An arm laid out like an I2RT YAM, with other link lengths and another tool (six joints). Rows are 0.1 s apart.
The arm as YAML. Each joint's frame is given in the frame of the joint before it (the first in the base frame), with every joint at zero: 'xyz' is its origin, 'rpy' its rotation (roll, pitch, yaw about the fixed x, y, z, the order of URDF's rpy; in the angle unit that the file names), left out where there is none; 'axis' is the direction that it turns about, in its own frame. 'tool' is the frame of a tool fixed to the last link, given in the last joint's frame.
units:
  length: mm
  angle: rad
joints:
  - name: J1
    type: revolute
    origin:
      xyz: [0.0, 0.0, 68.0]
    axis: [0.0, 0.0, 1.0]
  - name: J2
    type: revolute
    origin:
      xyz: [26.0, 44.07, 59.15]
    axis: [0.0, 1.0, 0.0]
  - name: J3
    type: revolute
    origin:
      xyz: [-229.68, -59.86, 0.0]
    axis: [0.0, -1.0, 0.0]
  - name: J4
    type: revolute
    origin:
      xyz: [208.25, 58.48, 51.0]
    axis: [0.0, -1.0, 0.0]
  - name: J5
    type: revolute
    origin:
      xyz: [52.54, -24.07, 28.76]
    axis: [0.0, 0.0, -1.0]
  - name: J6
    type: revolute
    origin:
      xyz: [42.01, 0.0, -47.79]
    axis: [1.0, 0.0, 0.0]
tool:
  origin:
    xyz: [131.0, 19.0, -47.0]
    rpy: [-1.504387, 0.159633, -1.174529]
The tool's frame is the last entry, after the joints.
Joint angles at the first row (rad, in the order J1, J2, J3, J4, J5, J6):
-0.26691 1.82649 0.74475 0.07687 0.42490 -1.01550
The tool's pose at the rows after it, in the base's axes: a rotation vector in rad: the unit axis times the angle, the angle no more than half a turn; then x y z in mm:
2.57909 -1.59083 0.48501 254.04 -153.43 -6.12
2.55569 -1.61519 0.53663 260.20 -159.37 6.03
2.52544 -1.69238 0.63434 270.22 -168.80 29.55
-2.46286 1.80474 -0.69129 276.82 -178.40 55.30
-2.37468 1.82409 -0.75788 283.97 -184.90 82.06
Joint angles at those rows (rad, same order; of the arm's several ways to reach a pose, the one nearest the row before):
-0.26695 1.82165 0.75380 0.07501 0.43233 -1.01402
-0.27703 1.79563 0.78266 0.05236 0.44178 -1.00823
-0.30668 1.73649 0.83866 -0.00352 0.42998 -0.97963
-0.34596 1.69127 0.93712 -0.12139 0.40966 -0.91823
-0.37019 1.64172 1.01086 -0.19533 0.38968 -0.88537

